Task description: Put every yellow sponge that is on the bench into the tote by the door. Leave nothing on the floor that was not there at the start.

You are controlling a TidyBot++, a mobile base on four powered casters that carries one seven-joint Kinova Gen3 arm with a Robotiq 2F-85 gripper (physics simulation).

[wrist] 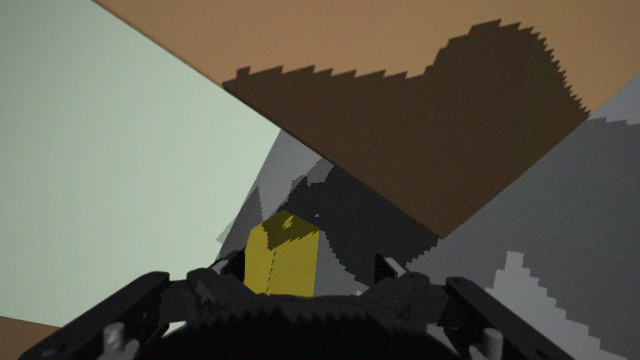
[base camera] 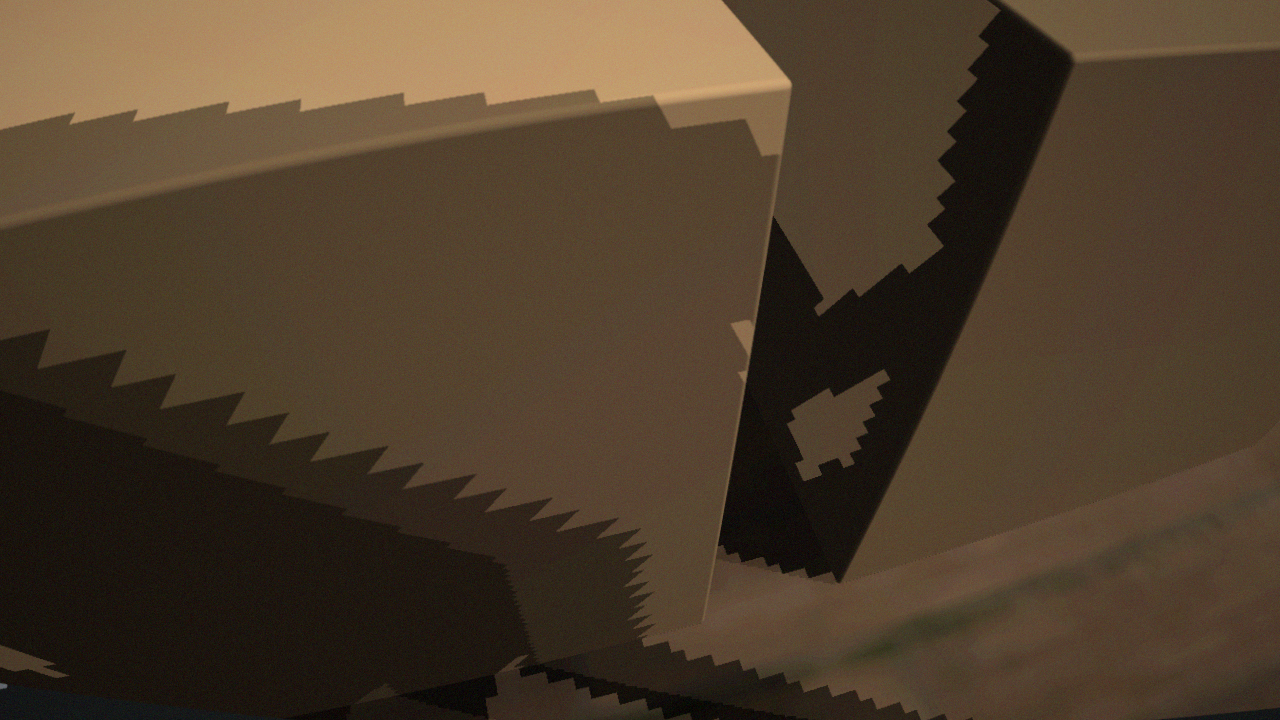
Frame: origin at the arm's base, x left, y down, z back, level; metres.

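Where they show: gripper, fingertip midpoint: [wrist: 310, 267].
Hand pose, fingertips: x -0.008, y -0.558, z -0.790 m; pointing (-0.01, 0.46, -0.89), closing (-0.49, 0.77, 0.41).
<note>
After its pixels a point has its place.
A yellow sponge [wrist: 295, 267] @(x 0.012, y -0.539, z -0.831 m), block-shaped, sits on a grey surface [wrist: 525, 210] @(x -0.097, y -0.517, z -0.716 m) at the lower middle of the wrist view. Its far end is in shadow, and its near end is hidden behind the gripper body. My gripper [wrist: 310, 267] @(x -0.008, y -0.558, z -0.790 m) is open with nothing held. In the wrist view the sponge shows in the gap between the fingertips, close to the left one; I cannot tell how far beyond the tips it lies. The gripper and the sponge do not show in the base camera view. The tote does not show in either view.
A large brown box-like block [wrist: 350, 40] @(x -0.098, y -0.631, z -0.732 m) hangs across the top of the wrist view, close to the sponge. Another brown piece [wrist: 22, 327] @(x 0.084, y -0.679, z -0.808 m) shows at the lower left. A pale green wall [wrist: 125, 150] @(x 0.060, y -0.742, z -1.164 m) is at the left. Two big tan blocks [base camera: 402, 313] @(x 0.049, y 0.168, z -0.207 m) [base camera: 1100, 268] @(x -0.141, y 0.200, z -0.262 m) fill the base camera view, a narrow gap between them.
</note>
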